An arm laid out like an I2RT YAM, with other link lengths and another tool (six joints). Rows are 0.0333 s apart.
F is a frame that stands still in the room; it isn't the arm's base.
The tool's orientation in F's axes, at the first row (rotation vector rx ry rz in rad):
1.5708 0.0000 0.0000
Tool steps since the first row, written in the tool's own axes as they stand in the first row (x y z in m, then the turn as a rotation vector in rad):
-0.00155 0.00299 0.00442 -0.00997 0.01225 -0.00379
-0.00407 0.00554 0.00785 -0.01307 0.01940 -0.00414
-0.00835 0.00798 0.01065 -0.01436 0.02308 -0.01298
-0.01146 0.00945 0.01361 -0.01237 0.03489 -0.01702
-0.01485 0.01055 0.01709 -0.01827 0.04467 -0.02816
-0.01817 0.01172 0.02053 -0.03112 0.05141 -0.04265
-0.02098 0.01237 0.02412 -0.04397 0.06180 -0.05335
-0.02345 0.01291 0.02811 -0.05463 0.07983 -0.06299
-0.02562 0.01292 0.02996 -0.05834 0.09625 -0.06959
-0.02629 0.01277 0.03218 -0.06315 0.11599 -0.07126
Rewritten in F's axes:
-0.00155 -0.00442 0.00299 -0.00997 0.00379 0.01225
-0.00407 -0.00785 0.00554 -0.01307 0.00414 0.01940
-0.00835 -0.01065 0.00798 -0.01436 0.01298 0.02308
-0.01146 -0.01361 0.00945 -0.01237 0.01702 0.03489
-0.01485 -0.01709 0.01055 -0.01827 0.02816 0.04467
-0.01817 -0.02053 0.01172 -0.03112 0.04265 0.05141
-0.02098 -0.02412 0.01237 -0.04397 0.05335 0.06180
-0.02345 -0.02811 0.01291 -0.05463 0.06299 0.07983
-0.02562 -0.02996 0.01292 -0.05834 0.06959 0.09625
-0.02629 -0.03218 0.01277 -0.06315 0.07126 0.11599

